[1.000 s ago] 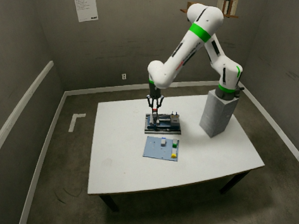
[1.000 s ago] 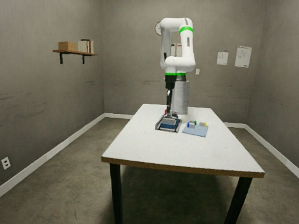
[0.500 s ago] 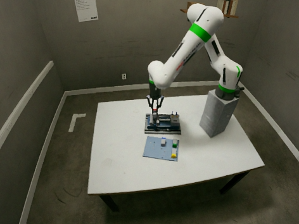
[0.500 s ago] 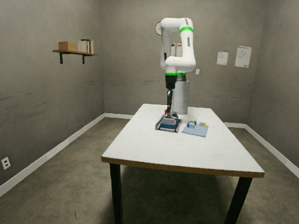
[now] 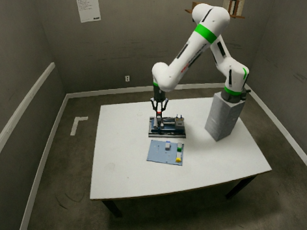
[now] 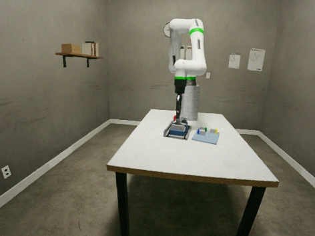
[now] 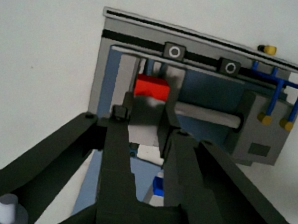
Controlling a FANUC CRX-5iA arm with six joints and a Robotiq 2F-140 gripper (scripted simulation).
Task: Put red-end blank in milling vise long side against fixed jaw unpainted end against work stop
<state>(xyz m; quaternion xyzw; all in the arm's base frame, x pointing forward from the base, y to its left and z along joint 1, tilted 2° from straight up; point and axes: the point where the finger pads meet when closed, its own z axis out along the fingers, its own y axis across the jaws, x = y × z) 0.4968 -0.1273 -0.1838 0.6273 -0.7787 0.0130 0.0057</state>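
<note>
Now: hand 1 cm short of the work stop, 5 cm to the right of it and 9 cm above it. From my hand the other things lie so: red-ended blank (3 cm below); plate (1 cm behind, 24 cm to the left, 17 cm below); blue-ended blank (3 cm behind, 20 cm to the left, 15 cm below).
</note>
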